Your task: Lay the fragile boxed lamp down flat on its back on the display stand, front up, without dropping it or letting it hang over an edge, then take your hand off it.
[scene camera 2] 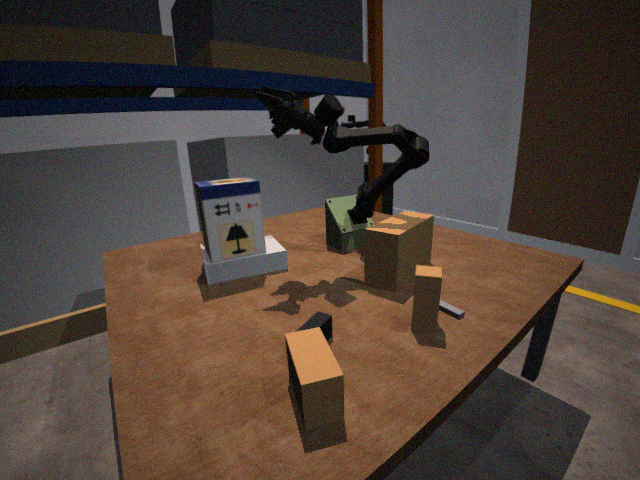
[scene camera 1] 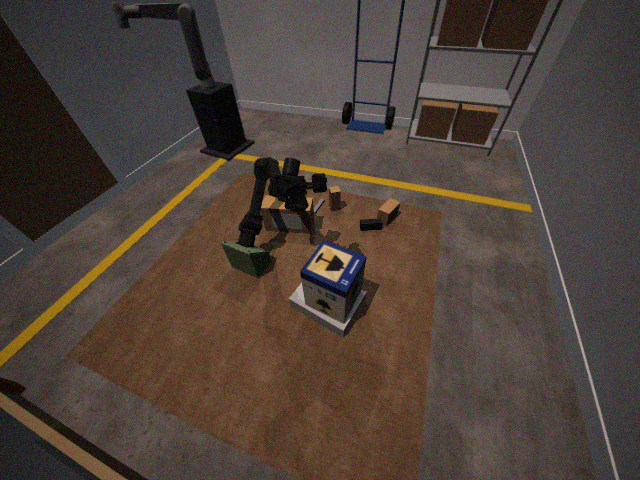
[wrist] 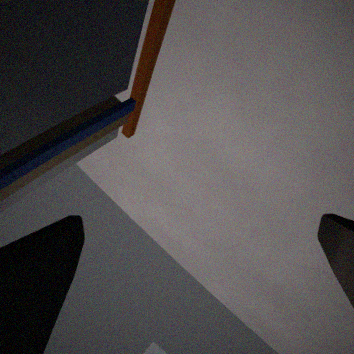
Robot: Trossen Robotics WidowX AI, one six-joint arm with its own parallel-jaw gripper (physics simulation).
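Seen in the pictures: gripper, between the fingertips: (scene camera 2: 259, 90) (scene camera 1: 313, 180) (wrist: 203, 226); arm's base, origin of its link: (scene camera 2: 357, 216) (scene camera 1: 245, 245).
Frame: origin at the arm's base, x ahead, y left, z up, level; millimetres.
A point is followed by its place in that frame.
Observation:
The boxed lamp (scene camera 1: 333, 297) {x 506, y -111, z 111 mm} (scene camera 2: 235, 222) {x 468, y 50, z 64 mm}, white with a blue band round its top, stands upright on the low white display stand (scene camera 1: 315, 312) {x 434, y -120, z -46 mm} (scene camera 2: 276, 248) {x 344, y 35, z -47 mm}. Lamp pictures show on its top and on side faces. In scene camera 2 it stands toward the left of the stand, with bare stand to its right. My gripper (scene camera 2: 265, 100) {x 360, y 47, z 428 mm} (wrist: 203, 226) {x 360, y 47, z 428 mm} is open and empty. It is raised high above the table, apart from the box, and points up and away from the arm's base. The box and stand do not show in the wrist view.
The arm's green base block (scene camera 1: 246, 259) {x 72, y -71, z 16 mm} (scene camera 2: 341, 227) {x 89, y 26, z -22 mm} is on the brown table (scene camera 1: 232, 351) {x 217, y -378, z -110 mm} (scene camera 2: 180, 335) {x 672, y 284, z -110 mm}. A large carton (scene camera 2: 395, 250) {x 145, y 373, z 8 mm} is near it. A small upright carton (scene camera 1: 334, 198) {x 204, y 503, z -21 mm} (scene camera 2: 427, 299) {x 211, y 547, z -32 mm}, another carton (scene camera 1: 388, 210) {x 498, y 538, z -21 mm} (scene camera 2: 317, 377) {x 507, y 628, z -21 mm}, a black block (scene camera 1: 371, 224) {x 445, y 449, z -67 mm} and a grey bar (scene camera 2: 451, 309) {x 108, y 533, z -98 mm} are farther from the stand.

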